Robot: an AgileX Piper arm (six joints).
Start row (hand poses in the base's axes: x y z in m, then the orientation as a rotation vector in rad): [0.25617 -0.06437 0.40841 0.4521 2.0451 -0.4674]
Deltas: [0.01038 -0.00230 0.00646 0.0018 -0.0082 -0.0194]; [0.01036 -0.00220 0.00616 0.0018 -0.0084 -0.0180]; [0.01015 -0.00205 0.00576 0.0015 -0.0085 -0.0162]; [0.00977 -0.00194 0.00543 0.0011 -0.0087 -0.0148]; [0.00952 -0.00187 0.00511 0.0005 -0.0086 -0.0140]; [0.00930 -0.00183 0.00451 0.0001 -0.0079 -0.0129]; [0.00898 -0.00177 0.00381 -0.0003 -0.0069 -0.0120]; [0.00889 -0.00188 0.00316 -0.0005 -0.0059 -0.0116]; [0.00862 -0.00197 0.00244 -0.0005 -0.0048 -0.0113]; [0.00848 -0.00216 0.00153 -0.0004 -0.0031 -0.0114]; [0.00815 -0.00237 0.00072 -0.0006 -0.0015 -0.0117]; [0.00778 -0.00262 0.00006 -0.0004 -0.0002 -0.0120]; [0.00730 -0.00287 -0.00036 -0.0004 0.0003 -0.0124]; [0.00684 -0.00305 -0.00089 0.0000 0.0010 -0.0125]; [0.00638 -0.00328 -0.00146 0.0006 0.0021 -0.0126]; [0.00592 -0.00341 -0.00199 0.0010 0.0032 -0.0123]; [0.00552 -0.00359 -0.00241 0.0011 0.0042 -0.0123]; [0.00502 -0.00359 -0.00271 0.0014 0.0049 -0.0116]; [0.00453 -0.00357 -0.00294 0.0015 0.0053 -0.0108]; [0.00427 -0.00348 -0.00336 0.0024 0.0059 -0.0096]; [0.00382 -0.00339 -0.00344 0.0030 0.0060 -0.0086]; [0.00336 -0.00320 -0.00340 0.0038 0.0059 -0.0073]
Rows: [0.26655 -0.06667 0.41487 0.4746 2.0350 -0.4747]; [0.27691 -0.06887 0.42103 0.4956 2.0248 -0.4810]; [0.28706 -0.07092 0.42679 0.5145 2.0145 -0.4865]; [0.29683 -0.07286 0.43222 0.5317 2.0040 -0.4914]; [0.30635 -0.07473 0.43733 0.5476 1.9935 -0.4964]; [0.31565 -0.07656 0.44184 0.5620 1.9836 -0.5013]; [0.32463 -0.07833 0.44565 0.5750 1.9746 -0.5064]; [0.33352 -0.08021 0.44881 0.5873 1.9665 -0.5118]; [0.34214 -0.08218 0.45125 0.5991 1.9595 -0.5174]; [0.35062 -0.08434 0.45278 0.6108 1.9540 -0.5236]; [0.35877 -0.08671 0.45350 0.6224 1.9498 -0.5308]; [0.36655 -0.08933 0.45356 0.6342 1.9468 -0.5386]; [0.37385 -0.09220 0.45320 0.6464 1.9441 -0.5468]; [0.38069 -0.09525 0.45231 0.6588 1.9422 -0.5550]; [0.38707 -0.09853 0.45085 0.6715 1.9414 -0.5631]; [0.39299 -0.10194 0.44886 0.6840 1.9418 -0.5712]; [0.39851 -0.10553 0.44645 0.6964 1.9431 -0.5796]; [0.40353 -0.10912 0.44374 0.7082 1.9453 -0.5876]; [0.40806 -0.11269 0.44080 0.7192 1.9481 -0.5952]; [0.41233 -0.11617 0.43744 0.7294 1.9521 -0.6015]; [0.41615 -0.11956 0.43400 0.7390 1.9567 -0.6067]; [0.41951 -0.12276 0.43060 0.7478 1.9618 -0.6104]
